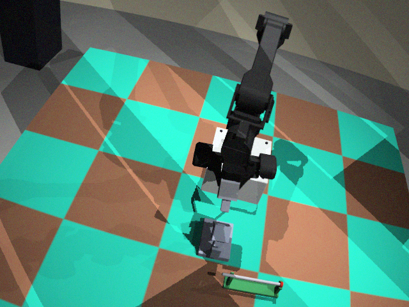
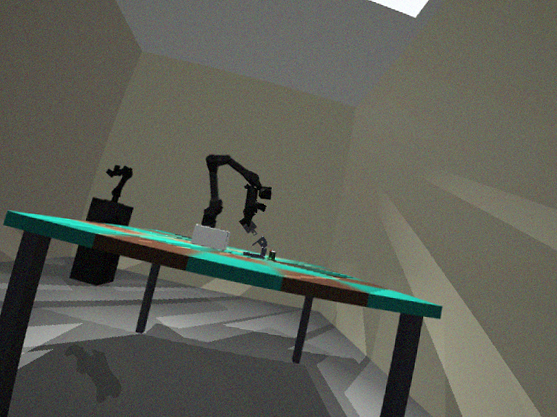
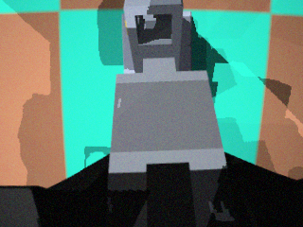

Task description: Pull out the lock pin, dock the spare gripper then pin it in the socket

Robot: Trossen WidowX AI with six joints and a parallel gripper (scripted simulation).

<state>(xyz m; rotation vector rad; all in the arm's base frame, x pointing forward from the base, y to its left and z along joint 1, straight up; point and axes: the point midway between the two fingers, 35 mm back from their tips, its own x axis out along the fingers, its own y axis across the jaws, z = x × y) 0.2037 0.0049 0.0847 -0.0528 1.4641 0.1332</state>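
My gripper tip is now 160 mm short of the green holder, 130 mm to the right of it and 120 mm above it. Also, from my gripper tip: grey socket mount: 80 mm ahead, 20 mm to the left, 90 mm below; then spare gripper: 10 mm ahead.
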